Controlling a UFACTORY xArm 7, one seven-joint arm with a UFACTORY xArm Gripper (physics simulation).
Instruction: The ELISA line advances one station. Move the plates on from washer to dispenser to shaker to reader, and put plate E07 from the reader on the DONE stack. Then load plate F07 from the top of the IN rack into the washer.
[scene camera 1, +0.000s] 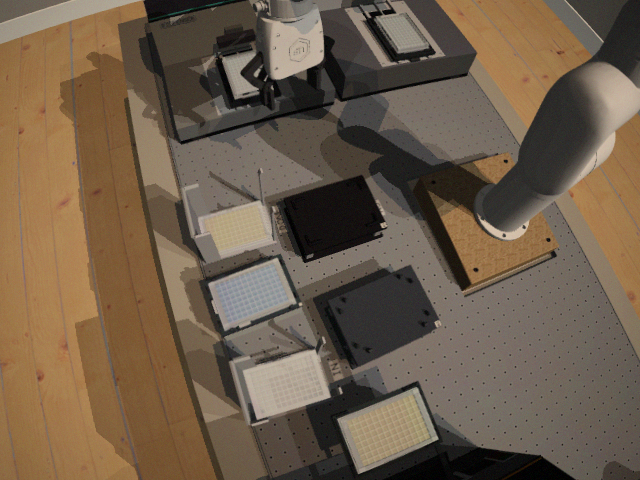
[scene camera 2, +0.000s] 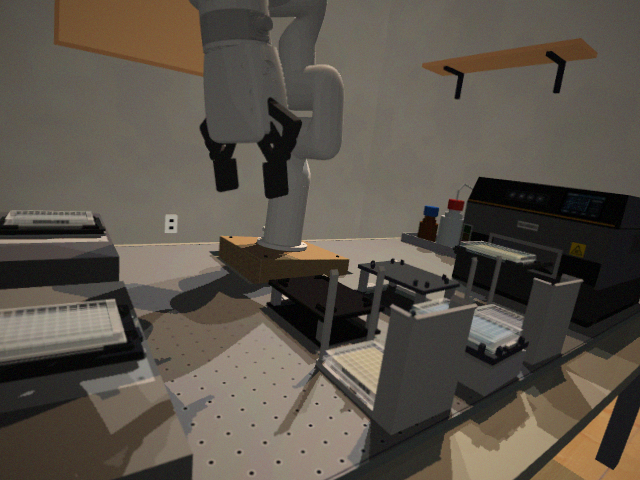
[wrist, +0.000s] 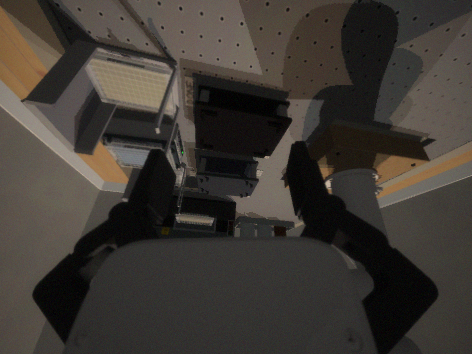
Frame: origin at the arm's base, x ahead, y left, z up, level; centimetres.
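Seen in the pictures: gripper, fingertip midpoint: (scene camera 1: 291, 96) (scene camera 2: 251, 193) (wrist: 228, 159); arm's base, link origin: (scene camera 1: 500, 212) (scene camera 2: 281, 245) (wrist: 349, 178).
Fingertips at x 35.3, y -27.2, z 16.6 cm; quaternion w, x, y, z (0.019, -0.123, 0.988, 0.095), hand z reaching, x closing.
Pixels of each thing's top centre, then the offset from my fingertips to it. "spot": a spot on its surface instead.
- DONE rack, surface spot: (scene camera 2: 423, 361) (scene camera 1: 190, 214) spot: dy +8.7, dx +22.3, dz -12.9 cm
- blue plate, top centre: (scene camera 2: 466, 317) (scene camera 1: 251, 292) (wrist: 142, 160) dy +25.8, dx +16.6, dz -13.6 cm
- black raised platform, top centre: (scene camera 2: 320, 286) (scene camera 1: 341, 209) (wrist: 244, 139) dy +16.0, dx -4.1, dz -15.3 cm
- dark grey platform, top centre: (scene camera 1: 393, 308) (scene camera 2: 404, 266) (wrist: 229, 190) dy +36.9, dx -4.3, dz -13.5 cm
- screened instrument, top centre: (scene camera 2: 571, 189) (wrist: 190, 267) dy +84.8, dx +6.3, dz +6.6 cm
My gripper (scene camera 1: 292, 93) (scene camera 2: 251, 188) (wrist: 228, 159) is open and empty, high beside a white plate (scene camera 1: 239, 74) (scene camera 2: 56, 325) on the upper-left dark unit in scene camera 1. Another white plate (scene camera 1: 403, 32) (scene camera 2: 49, 218) lies on the upper-right unit. A yellow plate (scene camera 1: 237, 227) (scene camera 2: 356, 364) (wrist: 130, 85) lies in the DONE rack (scene camera 1: 190, 209) (scene camera 2: 423, 361). A blue plate (scene camera 1: 253, 291) (wrist: 135, 156) lies on a dark nest. A white plate (scene camera 1: 286, 384) tops the IN rack (scene camera 1: 238, 387) (scene camera 2: 550, 320). Another yellow plate (scene camera 1: 390, 428) (scene camera 2: 498, 251) lies on a tray at the screened instrument. Plate labels are unreadable.
A black raised platform (scene camera 1: 336, 217) (scene camera 2: 320, 294) (wrist: 240, 127) stands beside the DONE rack. A dark grey platform (scene camera 1: 382, 315) (scene camera 2: 408, 273) (wrist: 227, 185) stands nearer the IN rack. The arm's wooden base (scene camera 1: 465, 227) (scene camera 2: 284, 263), the screened instrument (scene camera 2: 547, 232) and bottles (scene camera 2: 450, 229) also stand there.
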